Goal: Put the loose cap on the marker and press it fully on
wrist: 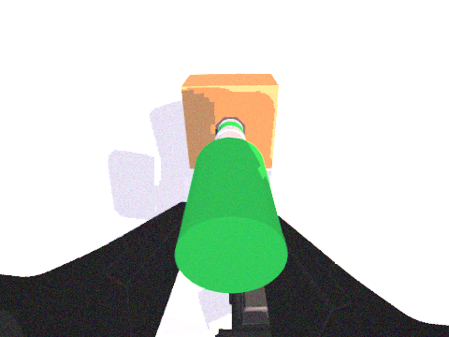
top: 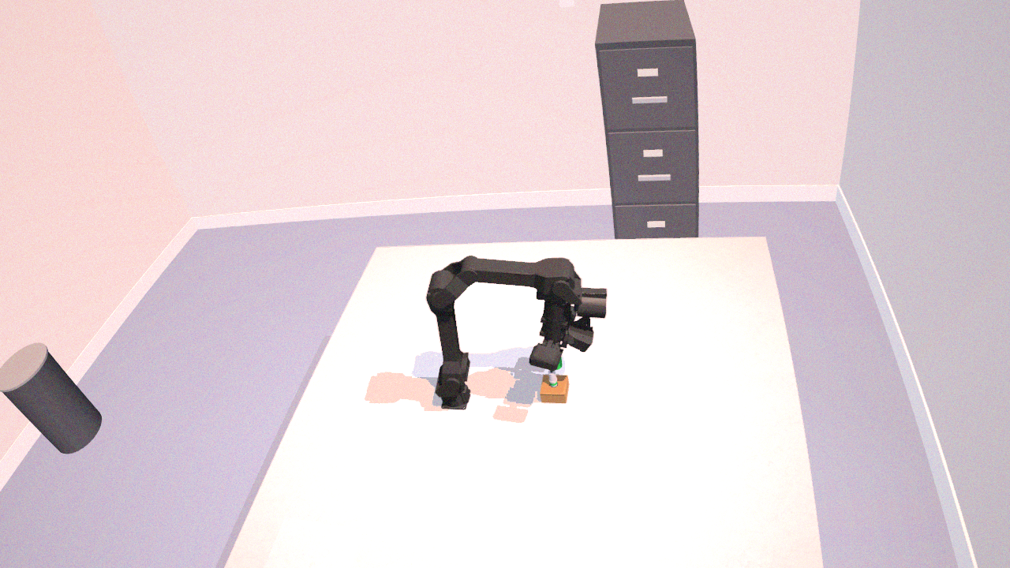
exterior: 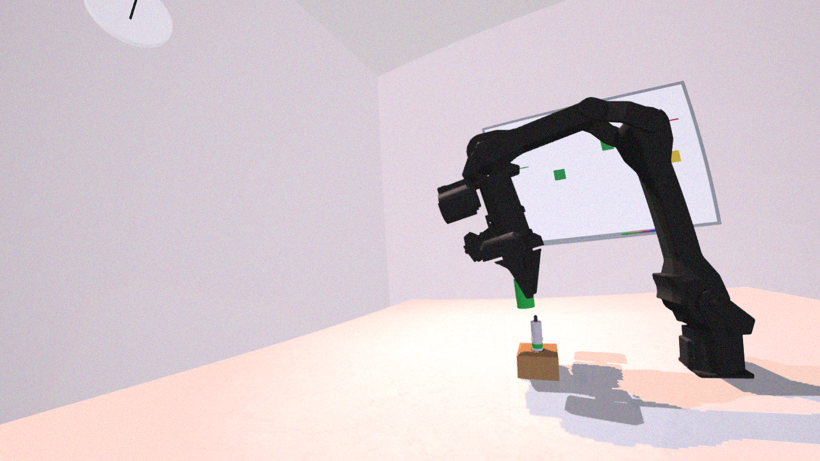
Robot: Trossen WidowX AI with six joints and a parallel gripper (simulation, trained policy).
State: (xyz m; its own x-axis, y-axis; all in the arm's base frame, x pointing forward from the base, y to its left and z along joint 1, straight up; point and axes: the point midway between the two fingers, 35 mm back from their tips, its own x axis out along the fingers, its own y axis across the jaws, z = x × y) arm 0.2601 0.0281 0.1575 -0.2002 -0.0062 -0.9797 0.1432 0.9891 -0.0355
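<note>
Right now the holder block is 110 mm below my gripper tip. The rest, counted from my gripper tip: green cap 10 mm ahead, 10 mm above.
</note>
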